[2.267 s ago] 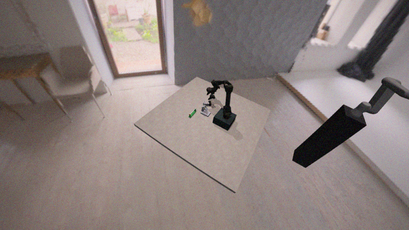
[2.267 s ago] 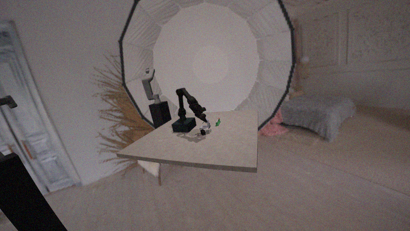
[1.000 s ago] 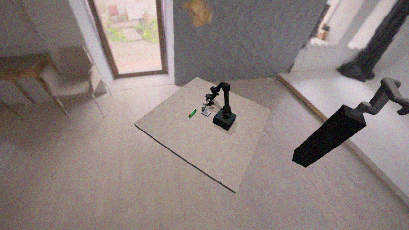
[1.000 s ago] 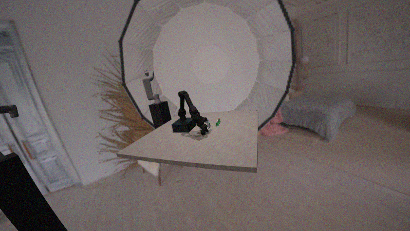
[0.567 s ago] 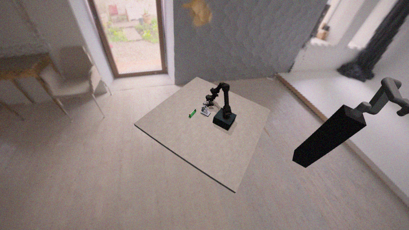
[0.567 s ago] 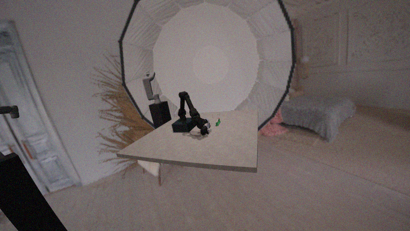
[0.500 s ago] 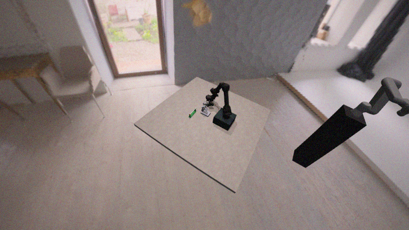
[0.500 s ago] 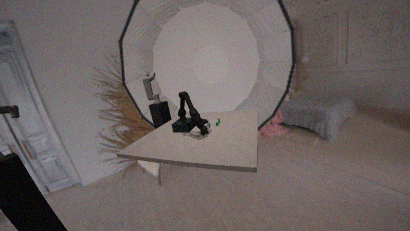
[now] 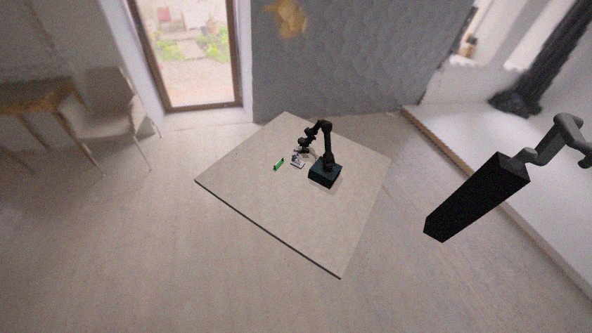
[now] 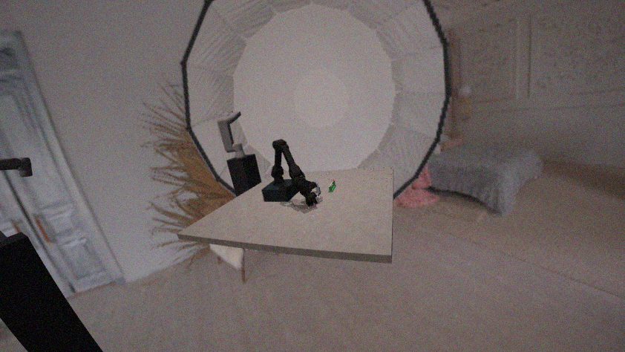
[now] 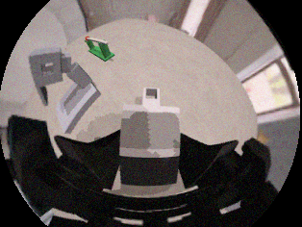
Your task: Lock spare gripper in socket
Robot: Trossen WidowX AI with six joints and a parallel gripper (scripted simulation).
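The grey mount is 15 cm to the left of my gripper tip, 6 cm behind it and 5 cm above it. The rest, counted from my gripper tip: spare gripper: 2 cm above; then green strip: 26 cm to the left, 4 cm ahead, 2 cm above.
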